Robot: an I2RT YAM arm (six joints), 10 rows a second.
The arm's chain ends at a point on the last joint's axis. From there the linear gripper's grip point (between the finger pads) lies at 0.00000 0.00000 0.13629 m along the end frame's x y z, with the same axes.
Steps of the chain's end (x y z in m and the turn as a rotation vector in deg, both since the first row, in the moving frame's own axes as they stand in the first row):
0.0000 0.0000 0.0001 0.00 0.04 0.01
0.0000 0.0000 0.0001 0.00 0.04 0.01
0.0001 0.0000 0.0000 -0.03 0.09 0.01
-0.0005 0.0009 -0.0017 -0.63 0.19 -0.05
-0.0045 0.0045 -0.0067 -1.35 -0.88 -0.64
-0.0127 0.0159 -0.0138 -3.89 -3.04 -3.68
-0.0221 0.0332 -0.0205 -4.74 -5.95 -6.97
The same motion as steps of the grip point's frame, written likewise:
0.0001 0.0000 0.0001 0.00 0.04 0.01
0.0001 0.0000 0.0001 0.00 0.04 0.01
0.0003 0.0001 0.0000 -0.03 0.09 0.01
0.0000 0.0024 -0.0017 -0.63 0.19 -0.05
-0.0066 0.0077 -0.0068 -1.35 -0.88 -0.64
-0.0196 0.0254 -0.0143 -3.89 -3.04 -3.68
-0.0355 0.0453 -0.0217 -4.74 -5.95 -6.97

